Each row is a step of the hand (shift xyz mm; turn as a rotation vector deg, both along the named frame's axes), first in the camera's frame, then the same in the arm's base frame.
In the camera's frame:
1: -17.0 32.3 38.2 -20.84 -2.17 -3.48
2: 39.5 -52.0 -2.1 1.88 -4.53 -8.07
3: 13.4 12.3 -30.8 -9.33 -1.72 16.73
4: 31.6 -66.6 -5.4 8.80 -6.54 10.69
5: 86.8 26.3 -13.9 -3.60 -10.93 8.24
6: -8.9 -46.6 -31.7 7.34 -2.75 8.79
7: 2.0 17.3 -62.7 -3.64 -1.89 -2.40
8: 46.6 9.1 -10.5 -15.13 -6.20 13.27
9: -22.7 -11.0 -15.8 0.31 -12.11 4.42
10: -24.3 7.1 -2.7 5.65 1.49 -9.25
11: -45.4 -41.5 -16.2 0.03 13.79 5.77
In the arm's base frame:
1: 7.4 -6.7 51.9 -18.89 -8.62 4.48
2: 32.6 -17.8 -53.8 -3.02 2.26 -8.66
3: -7.4 32.0 -14.2 2.21 -14.80 12.08
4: 24.7 -29.5 -63.1 13.59 -6.81 -1.89
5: 61.6 64.1 -22.8 2.23 -13.88 -1.66
6: -24.2 -18.3 -48.4 11.17 -3.72 0.29
7: -35.4 48.7 -24.7 -4.29 -1.54 -1.34
8: 31.5 32.6 -17.6 -4.37 -18.48 9.10
9: -27.3 -8.6 -8.3 3.22 -10.82 -6.24
10: -21.5 -4.1 12.9 -0.84 8.77 -6.48
11: -45.0 -39.5 -21.6 2.93 6.33 13.22

